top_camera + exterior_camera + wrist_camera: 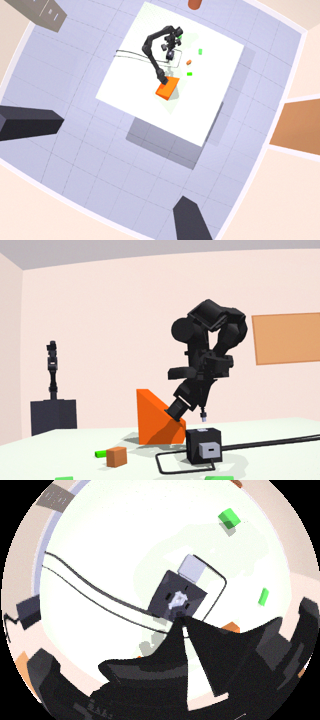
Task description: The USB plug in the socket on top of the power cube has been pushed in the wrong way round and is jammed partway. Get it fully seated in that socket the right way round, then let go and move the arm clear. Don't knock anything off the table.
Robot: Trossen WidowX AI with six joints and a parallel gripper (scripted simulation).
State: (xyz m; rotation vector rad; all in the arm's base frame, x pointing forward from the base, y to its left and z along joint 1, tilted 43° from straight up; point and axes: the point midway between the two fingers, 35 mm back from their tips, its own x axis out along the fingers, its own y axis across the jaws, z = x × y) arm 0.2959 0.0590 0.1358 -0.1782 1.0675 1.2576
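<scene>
Right now the USB plug is 2 cm below my gripper tip. Also, from my gripper tip: brown block (22 cm to the right, 11 cm below, 6 cm ahead); USB socket (7 cm below).
</scene>
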